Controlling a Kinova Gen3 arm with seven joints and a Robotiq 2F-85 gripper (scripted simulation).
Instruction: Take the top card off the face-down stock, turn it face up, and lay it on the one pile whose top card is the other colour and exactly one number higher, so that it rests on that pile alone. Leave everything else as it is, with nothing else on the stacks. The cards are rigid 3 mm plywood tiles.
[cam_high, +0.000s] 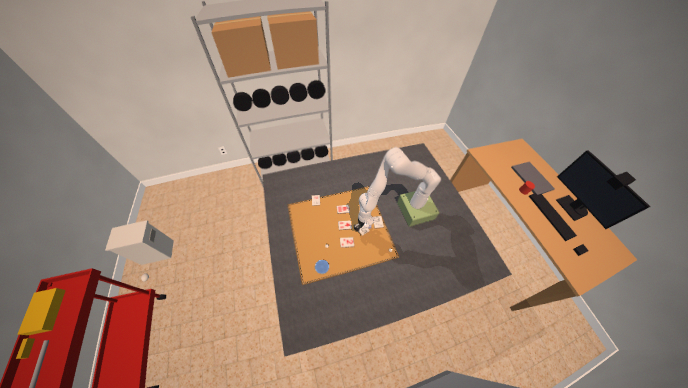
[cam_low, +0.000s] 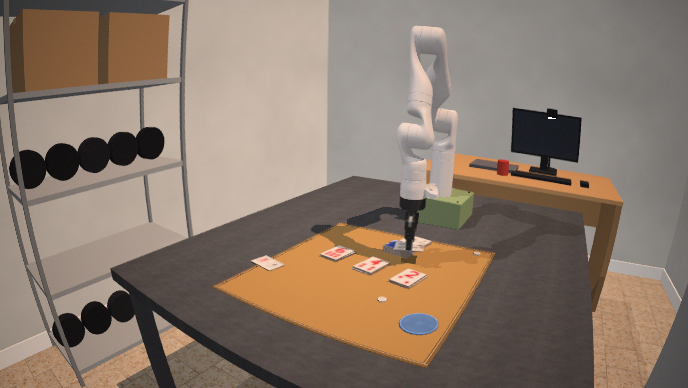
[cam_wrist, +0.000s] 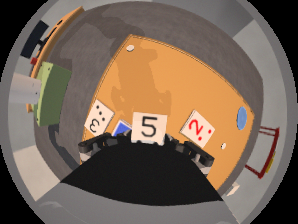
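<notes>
Right now my hand is 15 cm short of the orange mat, 3 cm to the left of it and 7 cm above it.
</notes>
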